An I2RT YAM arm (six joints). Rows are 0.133 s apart.
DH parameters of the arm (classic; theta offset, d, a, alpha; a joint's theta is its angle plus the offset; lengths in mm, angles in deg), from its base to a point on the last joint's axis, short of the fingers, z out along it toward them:
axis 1: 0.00 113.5 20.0 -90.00
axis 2: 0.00 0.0 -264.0 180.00
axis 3: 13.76 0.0 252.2 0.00
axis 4: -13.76 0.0 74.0 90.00
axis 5: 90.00 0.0 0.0 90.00
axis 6: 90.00 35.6 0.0 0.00
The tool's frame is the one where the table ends.
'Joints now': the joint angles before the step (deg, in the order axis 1, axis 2, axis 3, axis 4, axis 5, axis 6). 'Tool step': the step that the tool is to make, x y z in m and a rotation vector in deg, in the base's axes. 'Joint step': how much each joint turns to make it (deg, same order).
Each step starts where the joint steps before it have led.
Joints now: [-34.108 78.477 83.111 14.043 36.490 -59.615]
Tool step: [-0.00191 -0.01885 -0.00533 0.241 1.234 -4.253]
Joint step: [-2.950 1.924 0.482 0.983 1.071 -1.137]
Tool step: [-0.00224 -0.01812 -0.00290 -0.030 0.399 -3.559]
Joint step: [-2.733 2.098 1.047 1.159 0.699 -0.655]
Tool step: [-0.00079 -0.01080 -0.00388 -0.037 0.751 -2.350]
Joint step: [-1.465 1.312 0.221 1.158 0.678 -0.984]
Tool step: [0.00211 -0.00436 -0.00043 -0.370 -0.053 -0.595]
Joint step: [-0.305 0.983 0.567 0.962 0.197 -0.415]
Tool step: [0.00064 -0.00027 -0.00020 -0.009 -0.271 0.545]
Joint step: [0.000 0.088 0.045 -0.023 -0.459 0.437]
